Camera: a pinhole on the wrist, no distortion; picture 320 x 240 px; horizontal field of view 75.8 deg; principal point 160.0 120.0 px. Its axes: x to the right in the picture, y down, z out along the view. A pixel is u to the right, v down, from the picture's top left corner.
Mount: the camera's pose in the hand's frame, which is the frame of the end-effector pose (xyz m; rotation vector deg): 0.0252 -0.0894 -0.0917 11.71 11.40 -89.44
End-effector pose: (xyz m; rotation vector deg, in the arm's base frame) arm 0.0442 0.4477 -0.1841 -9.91 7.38 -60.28
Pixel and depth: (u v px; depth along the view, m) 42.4 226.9 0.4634
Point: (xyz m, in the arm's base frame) 0.2956 0.2752 0.2156
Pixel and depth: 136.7 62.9 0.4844
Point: -0.0725 0.4986 0.2329
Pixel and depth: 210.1 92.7 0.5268
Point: -0.2019 0.3508 0.2643
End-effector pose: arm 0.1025 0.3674 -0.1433 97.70 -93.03 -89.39
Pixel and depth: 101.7 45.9 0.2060
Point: 0.0561 0.4884 -0.2320
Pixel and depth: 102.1 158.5 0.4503
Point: -0.1946 0.4628 -0.3933
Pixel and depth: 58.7 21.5 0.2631
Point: -0.0195 0.5475 -0.1896
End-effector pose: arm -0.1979 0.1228 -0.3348 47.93 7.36 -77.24
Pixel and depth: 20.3 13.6 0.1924
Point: -0.2756 0.1076 -0.2094
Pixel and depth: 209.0 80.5 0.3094
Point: -0.4906 0.0423 -0.2908
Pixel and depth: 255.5 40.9 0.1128
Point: -0.3544 0.1378 -0.3990
